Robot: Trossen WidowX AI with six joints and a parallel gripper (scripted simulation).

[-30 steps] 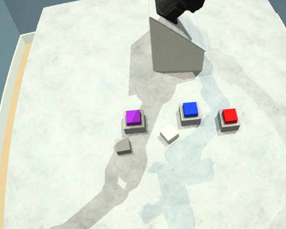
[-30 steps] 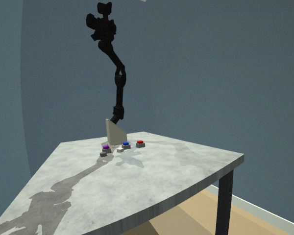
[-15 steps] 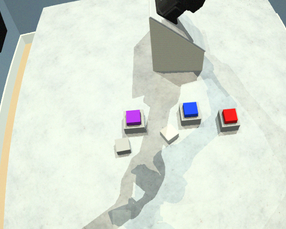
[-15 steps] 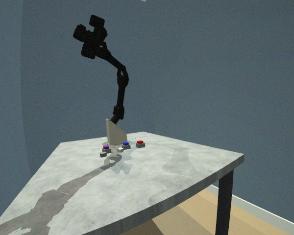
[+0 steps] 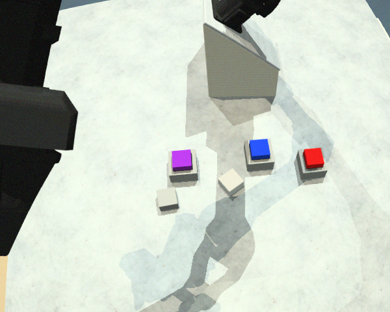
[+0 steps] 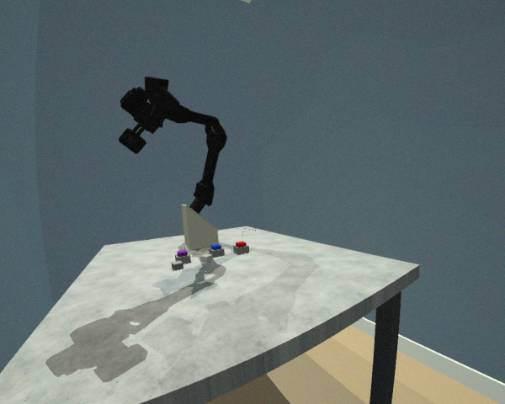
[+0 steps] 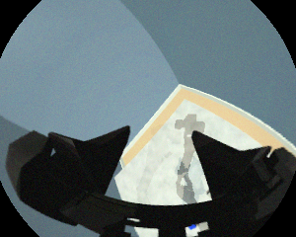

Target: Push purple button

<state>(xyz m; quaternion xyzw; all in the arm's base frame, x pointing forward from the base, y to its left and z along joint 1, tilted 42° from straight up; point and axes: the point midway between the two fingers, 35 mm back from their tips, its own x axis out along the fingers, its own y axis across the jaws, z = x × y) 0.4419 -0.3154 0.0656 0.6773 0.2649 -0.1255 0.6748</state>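
Now: the purple button 360 mm below my gripper tip, 260 mm behind it and 100 mm to the left of it. Also, from my gripper tip: white block: 390 mm below, 220 mm behind, 180 mm to the left; then blue button: 360 mm below, 270 mm behind, 240 mm to the left; then grey block: 390 mm below, 200 mm behind, 80 mm to the left.
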